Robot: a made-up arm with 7 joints.
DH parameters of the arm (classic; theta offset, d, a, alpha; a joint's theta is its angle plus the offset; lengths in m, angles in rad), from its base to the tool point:
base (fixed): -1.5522 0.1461 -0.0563 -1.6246
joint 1: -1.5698 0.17 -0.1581 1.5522
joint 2: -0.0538 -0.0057 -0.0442 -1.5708
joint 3: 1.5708 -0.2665 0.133 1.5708
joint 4: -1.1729 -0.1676 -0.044 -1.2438
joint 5: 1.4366 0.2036 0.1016 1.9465
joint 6: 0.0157 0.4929 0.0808 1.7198
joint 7: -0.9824 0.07 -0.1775 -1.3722
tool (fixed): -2.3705 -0.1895 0 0
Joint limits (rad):
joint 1: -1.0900..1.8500
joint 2: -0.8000..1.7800
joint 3: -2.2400..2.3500
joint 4: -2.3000..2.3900
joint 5: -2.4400..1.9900
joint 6: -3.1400..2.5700
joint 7: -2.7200..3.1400
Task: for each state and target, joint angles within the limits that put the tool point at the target. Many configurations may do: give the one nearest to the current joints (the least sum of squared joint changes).
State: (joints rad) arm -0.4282 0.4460 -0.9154 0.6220 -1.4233 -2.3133 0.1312
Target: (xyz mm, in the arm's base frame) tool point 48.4 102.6 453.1
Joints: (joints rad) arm -0.2445 0.4534 -0.6887 0.7273 -1.4055 -2.2680 0.4261
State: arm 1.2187 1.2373 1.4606 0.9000 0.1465 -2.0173 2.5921
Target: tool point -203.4 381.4 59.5
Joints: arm 0.8504 0.6530 1.4292 1.3891 0.1329 -2.2744 1.9500
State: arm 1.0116 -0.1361 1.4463 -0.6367 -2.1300 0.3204 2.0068
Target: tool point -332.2 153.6 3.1
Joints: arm 1.2094 0.2992 1.4911 -0.8014 -1.5015 0.0181 2.1071
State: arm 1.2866 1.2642 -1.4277 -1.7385 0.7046 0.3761 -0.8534
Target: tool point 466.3 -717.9 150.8
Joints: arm 0.4731 1.3387 -2.1450 -1.4919 1.1618 0.4885 -1.2017
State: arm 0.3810 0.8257 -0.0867 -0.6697 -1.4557 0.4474 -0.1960
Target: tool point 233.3 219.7 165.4
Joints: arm 0.2233 0.8319 -0.3380 -0.6165 -1.6265 0.5316 -0.1546
